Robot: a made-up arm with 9 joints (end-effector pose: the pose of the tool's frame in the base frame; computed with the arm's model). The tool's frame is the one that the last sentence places. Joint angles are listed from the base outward.
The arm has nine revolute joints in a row. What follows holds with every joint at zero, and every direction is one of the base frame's.
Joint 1 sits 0.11 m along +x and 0.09 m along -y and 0.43 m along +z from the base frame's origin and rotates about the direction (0.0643, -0.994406, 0.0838).
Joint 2 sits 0.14 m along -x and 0.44 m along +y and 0.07 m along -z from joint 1 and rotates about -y.
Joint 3 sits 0.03 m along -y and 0.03 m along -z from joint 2 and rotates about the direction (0.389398, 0.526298, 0.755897).
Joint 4 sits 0.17 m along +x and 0.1 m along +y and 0.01 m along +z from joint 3 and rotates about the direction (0.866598, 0.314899, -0.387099).
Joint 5 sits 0.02 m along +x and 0.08 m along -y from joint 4 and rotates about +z.
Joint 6 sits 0.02 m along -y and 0.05 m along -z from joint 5 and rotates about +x.
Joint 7 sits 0.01 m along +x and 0.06 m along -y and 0.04 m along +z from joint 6 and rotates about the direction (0.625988, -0.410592, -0.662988).
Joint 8 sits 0.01 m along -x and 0.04 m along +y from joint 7 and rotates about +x.
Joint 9 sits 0.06 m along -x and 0.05 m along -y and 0.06 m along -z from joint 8 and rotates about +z.
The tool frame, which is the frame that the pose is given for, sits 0.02 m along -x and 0.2 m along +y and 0.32 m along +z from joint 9; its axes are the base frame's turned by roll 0.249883, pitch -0.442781 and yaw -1.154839 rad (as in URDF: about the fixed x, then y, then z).
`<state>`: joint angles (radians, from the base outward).
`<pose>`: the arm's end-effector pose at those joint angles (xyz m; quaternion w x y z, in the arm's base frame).
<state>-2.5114 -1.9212 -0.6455 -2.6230 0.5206 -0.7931 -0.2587 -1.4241 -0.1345</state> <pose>-0.2301 0.3205 0.5797 0.5027 0.7325 -0.4056 -0.2148</pose>
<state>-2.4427 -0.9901 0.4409 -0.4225 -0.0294 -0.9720 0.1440 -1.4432 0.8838</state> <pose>0.2741 0.4942 0.7301 0.3518 0.3199 0.4844 0.7344</pose>
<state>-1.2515 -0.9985 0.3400 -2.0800 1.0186 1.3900 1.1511 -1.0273 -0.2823</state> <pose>-0.0565 0.8314 0.3171 0.7018 -0.3969 0.4609 0.3707</pose>
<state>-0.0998 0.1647 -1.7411 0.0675 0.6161 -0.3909 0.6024 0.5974 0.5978</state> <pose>-0.2024 0.4903 0.4015 0.4725 -0.0241 -0.8114 -0.3433</pose>
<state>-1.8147 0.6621 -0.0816 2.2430 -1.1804 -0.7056 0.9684 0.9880 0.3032</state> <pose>0.2404 0.1962 0.4187 0.3514 0.5513 -0.1081 0.7490</pose>
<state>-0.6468 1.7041 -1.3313 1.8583 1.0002 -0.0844 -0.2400 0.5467 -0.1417</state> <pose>-0.0663 0.1663 0.3374 0.2037 0.7721 -0.6017 0.0179</pose>
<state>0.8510 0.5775 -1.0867 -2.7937 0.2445 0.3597 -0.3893 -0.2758 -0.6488</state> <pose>0.1893 0.2870 0.3916 0.2777 0.8312 0.3892 0.2837</pose>
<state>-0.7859 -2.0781 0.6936 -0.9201 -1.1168 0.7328 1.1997 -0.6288 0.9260</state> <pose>0.1234 0.4417 0.2429 0.4132 -0.5054 0.5970 -0.4662</pose>
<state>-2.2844 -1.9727 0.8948 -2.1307 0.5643 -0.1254 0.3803 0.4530 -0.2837</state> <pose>0.0421 0.4514 0.2358 0.0276 0.2486 0.9186 -0.3059</pose>
